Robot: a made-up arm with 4 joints.
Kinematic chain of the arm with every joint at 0, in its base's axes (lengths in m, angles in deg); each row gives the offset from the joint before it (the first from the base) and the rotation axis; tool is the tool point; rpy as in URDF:
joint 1: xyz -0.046 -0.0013 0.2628 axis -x
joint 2: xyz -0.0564 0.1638 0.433 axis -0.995 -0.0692 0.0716
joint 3: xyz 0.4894 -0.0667 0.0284 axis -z
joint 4: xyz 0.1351 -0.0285 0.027 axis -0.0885 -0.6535 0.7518
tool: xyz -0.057 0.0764 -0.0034 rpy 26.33 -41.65 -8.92
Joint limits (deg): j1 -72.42..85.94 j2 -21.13..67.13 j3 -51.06..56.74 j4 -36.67..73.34
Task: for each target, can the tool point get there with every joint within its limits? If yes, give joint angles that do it. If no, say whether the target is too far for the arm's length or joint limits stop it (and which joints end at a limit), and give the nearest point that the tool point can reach.
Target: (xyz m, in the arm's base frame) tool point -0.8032 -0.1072 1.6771
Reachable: no: too far | nearest point 0.4048 -0.0450 0.8467 | short by 1.467 m
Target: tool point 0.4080 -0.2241 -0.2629
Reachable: no: joint limits stop it (at a limit: joint 1, joint 2, joint 3, joint 4) | nearest point 0.3984 -0.3321 0.3976 | short by 0.669 m
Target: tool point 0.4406 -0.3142 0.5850
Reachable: yes | joints -53.12 5.15 20.02 58.95
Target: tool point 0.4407 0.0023 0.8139
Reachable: yes | joints -16.59 48.49 34.92 36.87
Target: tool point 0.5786 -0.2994 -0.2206
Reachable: no: joint limits stop it (at a limit: joint 1, joint 2, joint 3, joint 4) | nearest point 0.5056 -0.4149 0.3936 | short by 0.629 m
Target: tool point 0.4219 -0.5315 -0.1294
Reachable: no: joint limits stop it (at a limit: joint 1, joint 2, joint 3, joint 4) | nearest point 0.5056 -0.4149 0.3936 | short by 0.542 m
